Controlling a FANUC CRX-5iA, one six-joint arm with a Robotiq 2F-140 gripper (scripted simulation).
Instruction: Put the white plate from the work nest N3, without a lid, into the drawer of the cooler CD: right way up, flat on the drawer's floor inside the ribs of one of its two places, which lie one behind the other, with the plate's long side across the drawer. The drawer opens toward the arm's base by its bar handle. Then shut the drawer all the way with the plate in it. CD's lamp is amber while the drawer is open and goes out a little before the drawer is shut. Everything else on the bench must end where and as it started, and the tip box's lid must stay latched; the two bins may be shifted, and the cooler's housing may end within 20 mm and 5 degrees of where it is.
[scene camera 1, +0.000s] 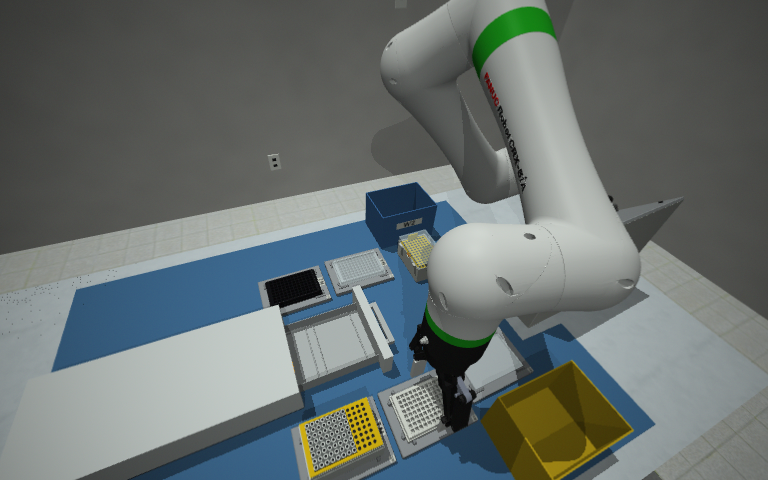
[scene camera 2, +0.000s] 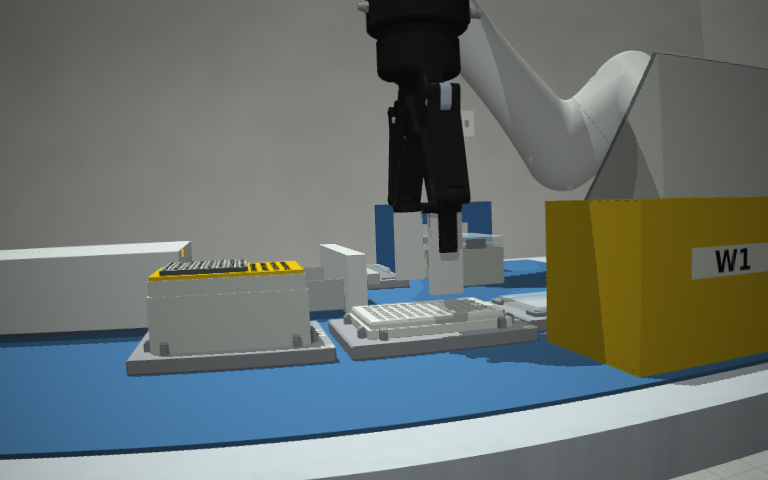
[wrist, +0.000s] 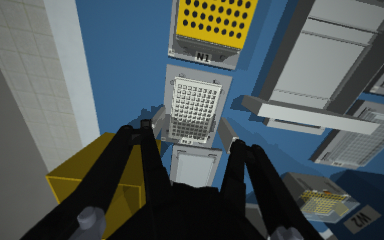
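Black plate out of frame in the wrist view. Scene camera 2 does not show the black plate, hidden by a yellow tip box. Scene camera 1 shows the black plate (301, 286). White plate in scene camera 1 (418, 409), in scene camera 2, in the wrist view. White plate (wrist: 193, 108), same spot as (scene camera 2: 413, 310). Gripper in scene camera 1, in scene camera 2, in the wrist view (192, 119). Gripper (scene camera 1: 457, 399), same spot as (scene camera 2: 428, 99).
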